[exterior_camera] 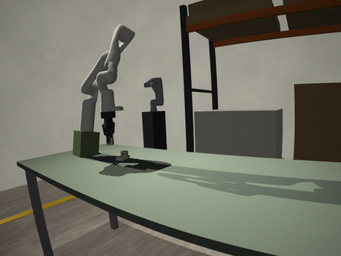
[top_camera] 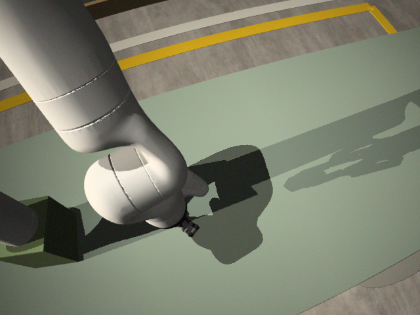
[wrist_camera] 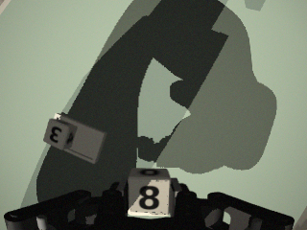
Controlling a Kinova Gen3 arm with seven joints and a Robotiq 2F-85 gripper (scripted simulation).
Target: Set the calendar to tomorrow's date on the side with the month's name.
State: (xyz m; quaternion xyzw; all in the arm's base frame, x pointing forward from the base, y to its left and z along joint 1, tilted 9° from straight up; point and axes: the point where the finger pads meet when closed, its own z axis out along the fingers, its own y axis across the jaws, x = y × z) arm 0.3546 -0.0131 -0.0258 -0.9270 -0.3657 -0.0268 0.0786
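My gripper is now 120 mm above the white tray, 100 mm to the right of it and 50 mm past it. From my hand the other things lie so: white cube: 10 mm below.
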